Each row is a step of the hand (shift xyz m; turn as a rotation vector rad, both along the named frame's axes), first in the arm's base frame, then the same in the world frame.
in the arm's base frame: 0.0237 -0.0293 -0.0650 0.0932 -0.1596 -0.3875
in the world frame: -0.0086 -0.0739 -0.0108 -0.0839 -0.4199 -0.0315
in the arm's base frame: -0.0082 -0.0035 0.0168 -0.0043 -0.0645 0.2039
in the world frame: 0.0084 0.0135 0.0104 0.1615 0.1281 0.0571
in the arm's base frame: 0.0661 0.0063 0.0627 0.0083 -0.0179 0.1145
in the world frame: 0.0646 0.0367 -0.0532 0.0839 0.0793 0.0133
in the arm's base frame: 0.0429 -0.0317 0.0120 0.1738 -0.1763 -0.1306
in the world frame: 0.0480 -0.0187 -0.0184 0.1184 -0.2448 -0.0662
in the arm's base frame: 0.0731 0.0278 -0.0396 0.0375 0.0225 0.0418
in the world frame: -0.0071 -0.0348 -0.0802 0.0281 0.0362 -0.0395
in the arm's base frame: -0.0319 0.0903 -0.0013 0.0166 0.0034 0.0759
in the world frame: -0.0744 0.0566 -0.0208 0.0510 0.0581 -0.0086
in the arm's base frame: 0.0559 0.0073 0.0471 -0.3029 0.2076 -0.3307
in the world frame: 0.0498 0.0274 -0.0466 -0.4751 -0.0727 0.1148
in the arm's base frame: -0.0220 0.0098 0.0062 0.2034 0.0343 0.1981
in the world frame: -0.0130 0.0159 0.0140 0.1921 0.1252 -0.1710
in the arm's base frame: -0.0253 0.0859 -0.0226 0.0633 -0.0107 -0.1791
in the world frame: -0.0811 0.0356 -0.0261 -0.0701 -0.1645 -0.0649
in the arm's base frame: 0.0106 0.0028 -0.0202 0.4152 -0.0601 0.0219
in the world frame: -0.0089 -0.0172 -0.0124 0.2481 -0.1206 -0.3168
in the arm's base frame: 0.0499 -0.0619 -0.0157 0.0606 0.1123 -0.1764
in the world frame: 0.0543 -0.0591 -0.0110 -0.1495 -0.0942 -0.1272
